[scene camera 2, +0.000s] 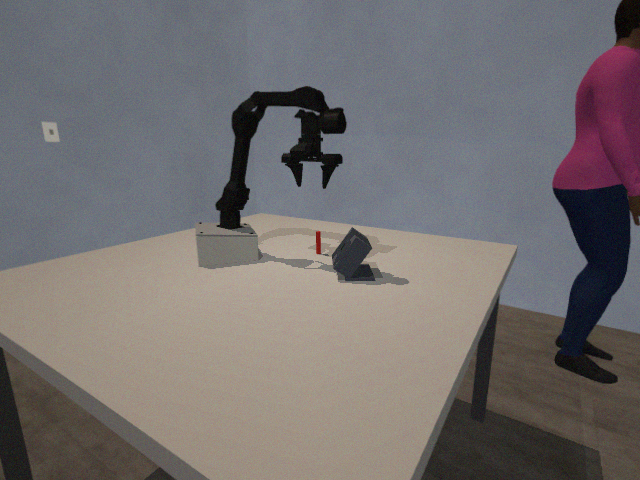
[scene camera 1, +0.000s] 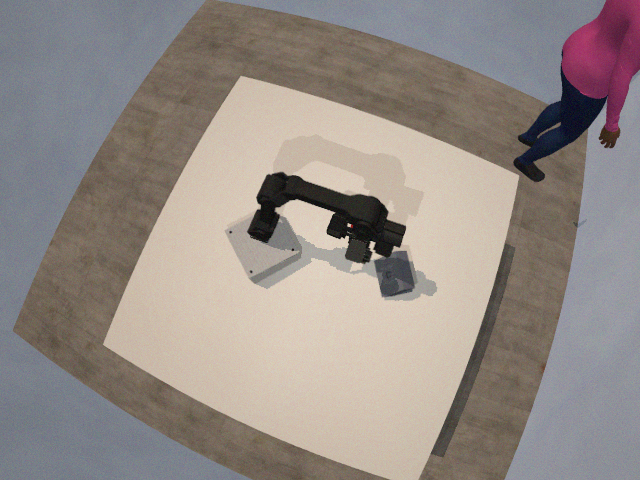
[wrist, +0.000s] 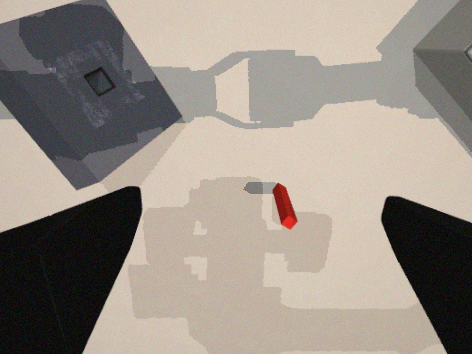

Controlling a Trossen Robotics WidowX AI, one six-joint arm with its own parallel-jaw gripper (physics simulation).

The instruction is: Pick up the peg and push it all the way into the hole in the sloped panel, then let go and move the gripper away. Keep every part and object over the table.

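Seen in the pictures: gripper, fingertip midpoint: (scene camera 2: pixel 311 187) (wrist: pixel 263 203); arm's base, link origin: (scene camera 2: pixel 229 226) (scene camera 1: pixel 261 231).
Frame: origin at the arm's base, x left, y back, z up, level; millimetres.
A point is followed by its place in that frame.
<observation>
The red peg (scene camera 1: pixel 351 225) @(x 131, y -278, z -60 mm) (scene camera 2: pixel 318 242) @(x 130, y -287, z -53 mm) (wrist: pixel 284 205) @(x 128, y -286, z -39 mm) stands upright on the table; in scene camera 1 a small bit of it shows through a gap in the arm. The dark grey sloped panel (scene camera 1: pixel 403 263) @(x 34, y -483, z 18 mm) (scene camera 2: pixel 355 252) @(x -52, y -505, z -11 mm) (wrist: pixel 145 102) @(x 13, y -418, z -35 mm) stands near the peg, at upper left in the wrist view. Its square hole (wrist: pixel 99 81) @(x -8, y -454, z -27 mm) is visible there and looks empty. My gripper (scene camera 2: pixel 311 187) @(x 20, y -325, z 152 mm) (wrist: pixel 263 203) @(x 20, y -325, z 152 mm) is open and empty, pointing down, high above the table. In the wrist view the peg lies between the two fingers, a little right of the middle. Scene camera 1 hides the fingertips.
The arm's light grey base box (scene camera 1: pixel 266 255) @(x -73, y -44, z 2 mm) (scene camera 2: pixel 226 250) @(x -101, y -75, z -51 mm) (wrist: pixel 445 75) @(x 0, y -116, z -71 mm) stands on the cream table (scene camera 1: pixel 289 351) @(x -353, y -208, z -95 mm) (scene camera 2: pixel 258 351) @(x -466, y -488, z -95 mm), across from the panel. Shadows of the arm fall around the peg and over the panel. A person in pink (scene camera 1: pixel 594 62) (scene camera 2: pixel 594 124) stands beyond the table.
</observation>
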